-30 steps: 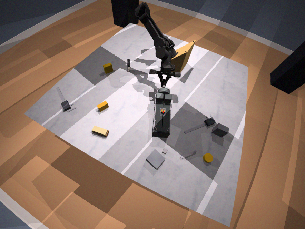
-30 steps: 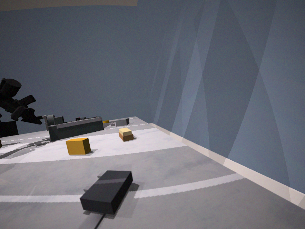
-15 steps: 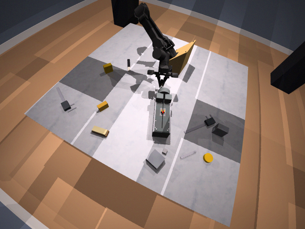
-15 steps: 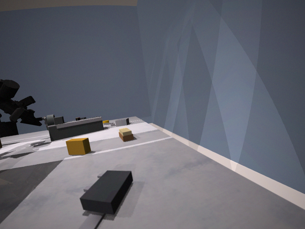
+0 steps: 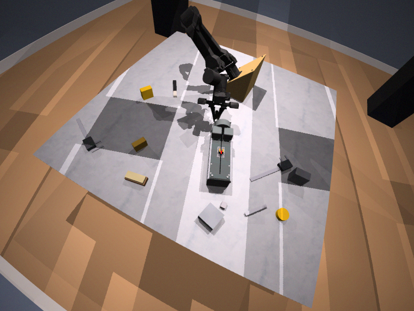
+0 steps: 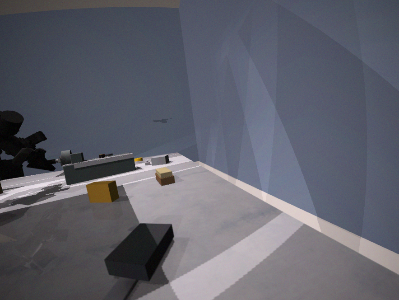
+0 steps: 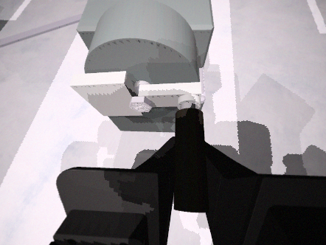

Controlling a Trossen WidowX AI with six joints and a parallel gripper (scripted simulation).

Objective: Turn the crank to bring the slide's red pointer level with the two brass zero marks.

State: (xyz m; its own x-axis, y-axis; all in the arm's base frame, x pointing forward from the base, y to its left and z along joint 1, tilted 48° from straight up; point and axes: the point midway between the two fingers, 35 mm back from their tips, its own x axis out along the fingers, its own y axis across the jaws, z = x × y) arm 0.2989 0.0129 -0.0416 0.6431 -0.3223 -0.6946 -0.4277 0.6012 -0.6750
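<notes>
Now: the red pointer 150 mm ahead of my gripper tip, 100 mm to the left of it and 20 mm above it. Round my gripper tip: tan block (400 mm ahead, 150 mm to the right, 50 mm below); then yellow cube (420 mm to the right, 30 mm below); then dark brown crank handle (30 mm above, 10 mm to the right, 10 mm behind).
</notes>
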